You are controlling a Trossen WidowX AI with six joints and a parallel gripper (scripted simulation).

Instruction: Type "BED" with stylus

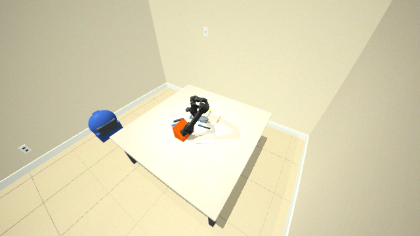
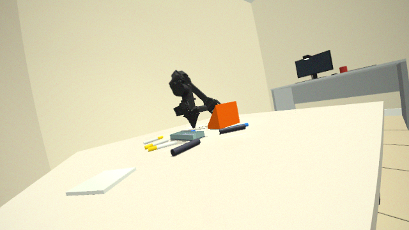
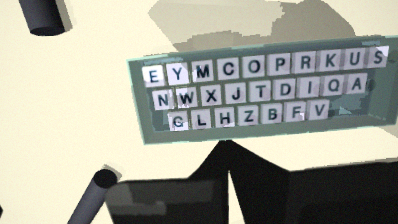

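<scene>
Right now the blue stylus is 16 cm behind my gripper tip, 9 cm to the left of it and 3 cm below it. Also, from my gripper tip: stylus tip 14 cm behind, 8 cm to the left, 3 cm below; white flat pad 36 cm ahead, 22 cm to the left, 4 cm below.
</scene>
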